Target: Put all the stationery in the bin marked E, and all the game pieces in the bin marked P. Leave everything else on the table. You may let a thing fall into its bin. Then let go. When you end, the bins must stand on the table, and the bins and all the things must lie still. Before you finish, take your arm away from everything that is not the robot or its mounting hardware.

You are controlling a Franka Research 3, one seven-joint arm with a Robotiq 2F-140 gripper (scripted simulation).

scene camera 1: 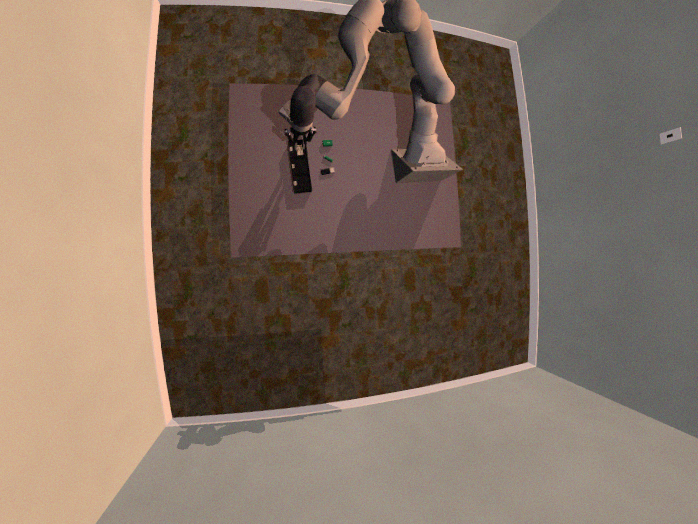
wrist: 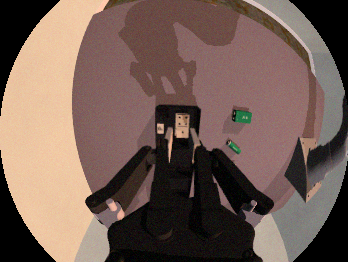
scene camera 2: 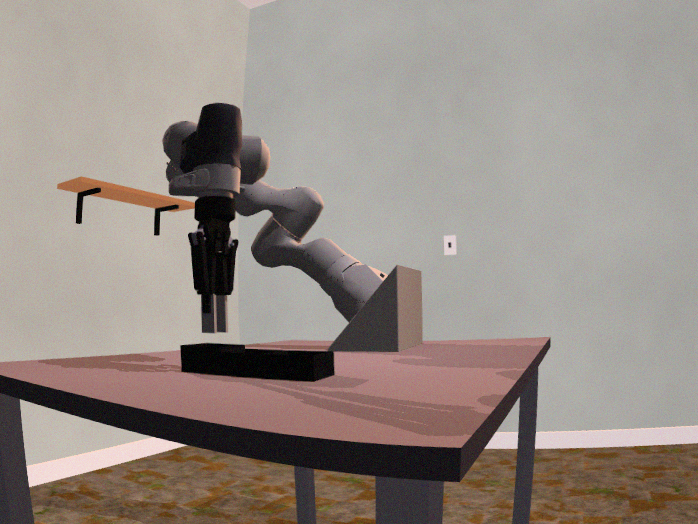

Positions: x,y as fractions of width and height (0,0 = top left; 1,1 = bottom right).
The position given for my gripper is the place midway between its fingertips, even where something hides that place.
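You'd find my gripper (scene camera 2: 0.31,0.63) in scene camera 2, and the wrist view has my gripper (wrist: 0.52,0.52) too. There's also a long black bin (scene camera 2: 0.30,0.68), and the wrist view shows that bin (wrist: 0.52,0.65) as well.
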